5 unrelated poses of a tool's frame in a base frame.
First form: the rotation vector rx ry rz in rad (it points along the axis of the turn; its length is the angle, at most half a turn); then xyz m.
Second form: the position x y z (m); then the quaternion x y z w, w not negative. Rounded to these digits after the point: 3 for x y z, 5 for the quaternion.
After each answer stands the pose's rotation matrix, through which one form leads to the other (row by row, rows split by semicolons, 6 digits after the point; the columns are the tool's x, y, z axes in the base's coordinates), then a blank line. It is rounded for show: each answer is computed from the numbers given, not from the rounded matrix.
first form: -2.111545 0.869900 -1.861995 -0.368 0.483 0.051
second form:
-0.368 0.483 0.051 -0.71320 0.29382 -0.62891 0.09735
0.036272 -0.296660 0.954294; -0.541556 -0.808385 -0.230718; 0.839882 -0.508435 -0.189980

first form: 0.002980 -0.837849 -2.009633 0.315 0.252 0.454
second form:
0.315 0.252 0.454 0.00121 -0.34094 -0.81777 0.46368
-0.569993 0.757549 -0.318163; -0.759203 -0.337511 0.556505; 0.314196 0.558754 0.767512

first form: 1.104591 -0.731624 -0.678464 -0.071 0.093 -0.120
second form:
-0.071 0.093 -0.120 0.50270 -0.33296 -0.30877 0.73559
0.587594 0.119493 -0.800284; -0.789016 0.303907 -0.533943; 0.179409 0.945178 0.272856

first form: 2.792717 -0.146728 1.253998 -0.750 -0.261 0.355
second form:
-0.750 -0.261 0.355 0.91054 -0.04784 0.40885 0.03836
0.661100 -0.118487 0.740883; -0.055750 -0.992480 -0.108978; 0.748223 0.030741 -0.662734

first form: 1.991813 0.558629 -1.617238 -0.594 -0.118 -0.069
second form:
-0.594 -0.118 -0.069 0.73347 0.20571 -0.59553 0.25505
0.206046 0.605540 -0.768679; -0.002013 -0.785270 -0.619150; -0.978540 0.129120 -0.160583

